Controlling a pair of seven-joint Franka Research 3 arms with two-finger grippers.
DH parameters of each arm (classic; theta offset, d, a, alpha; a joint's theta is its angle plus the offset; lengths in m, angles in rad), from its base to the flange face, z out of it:
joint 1: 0 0.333 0 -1.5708
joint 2: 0 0 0 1.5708
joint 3: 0 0.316 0.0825 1.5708
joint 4: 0 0 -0.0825 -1.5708
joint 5: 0 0.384 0 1.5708
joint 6: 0 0 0.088 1.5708
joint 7: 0 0.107 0 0
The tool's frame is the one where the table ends.
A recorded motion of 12 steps. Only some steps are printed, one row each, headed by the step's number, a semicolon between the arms.
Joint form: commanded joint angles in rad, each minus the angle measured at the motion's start. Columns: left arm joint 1, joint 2, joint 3, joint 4, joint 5, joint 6, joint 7; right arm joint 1, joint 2, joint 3, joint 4, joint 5, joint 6, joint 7.
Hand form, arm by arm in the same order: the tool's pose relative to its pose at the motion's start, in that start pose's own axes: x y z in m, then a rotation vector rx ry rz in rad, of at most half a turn. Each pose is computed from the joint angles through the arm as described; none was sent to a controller.
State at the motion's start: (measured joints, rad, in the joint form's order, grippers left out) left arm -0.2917 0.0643 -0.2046 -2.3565 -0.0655 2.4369 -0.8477; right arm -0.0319 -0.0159 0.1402 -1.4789 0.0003 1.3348 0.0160
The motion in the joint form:
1: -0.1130 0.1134 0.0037 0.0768 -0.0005 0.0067 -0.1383; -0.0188 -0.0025 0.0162 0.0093 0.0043 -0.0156 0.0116
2: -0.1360 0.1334 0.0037 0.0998 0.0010 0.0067 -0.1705; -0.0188 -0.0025 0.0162 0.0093 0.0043 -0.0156 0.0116
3: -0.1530 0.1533 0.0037 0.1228 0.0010 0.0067 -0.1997; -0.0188 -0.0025 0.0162 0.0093 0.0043 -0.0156 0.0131
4: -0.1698 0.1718 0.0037 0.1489 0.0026 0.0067 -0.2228; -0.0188 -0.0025 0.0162 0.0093 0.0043 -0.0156 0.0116
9: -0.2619 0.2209 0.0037 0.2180 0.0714 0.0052 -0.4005; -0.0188 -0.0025 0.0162 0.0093 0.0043 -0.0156 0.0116
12: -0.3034 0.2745 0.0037 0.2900 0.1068 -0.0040 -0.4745; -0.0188 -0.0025 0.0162 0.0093 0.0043 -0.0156 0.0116
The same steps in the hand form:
1: -0.0323 0.0499 0.0299 0.0157 -0.0384 -0.0338; -0.0032 0.0007 -0.0039 0.0038 -0.0040 0.0132
2: -0.0389 0.0621 0.0321 0.0131 -0.0399 -0.0426; -0.0032 0.0007 -0.0039 0.0038 -0.0040 0.0132
3: -0.0431 0.0726 0.0342 0.0097 -0.0421 -0.0556; -0.0032 0.0007 -0.0039 0.0038 -0.0040 0.0147
4: -0.0469 0.0840 0.0345 0.0028 -0.0413 -0.0613; -0.0032 0.0007 -0.0039 0.0038 -0.0040 0.0132
9: -0.0831 0.1251 0.0370 0.0061 -0.0058 -0.0966; -0.0032 0.0007 -0.0039 0.0038 -0.0040 0.0132
12: -0.0962 0.1523 0.0409 0.0020 0.0082 -0.1059; -0.0032 0.0007 -0.0039 0.0038 -0.0040 0.0132

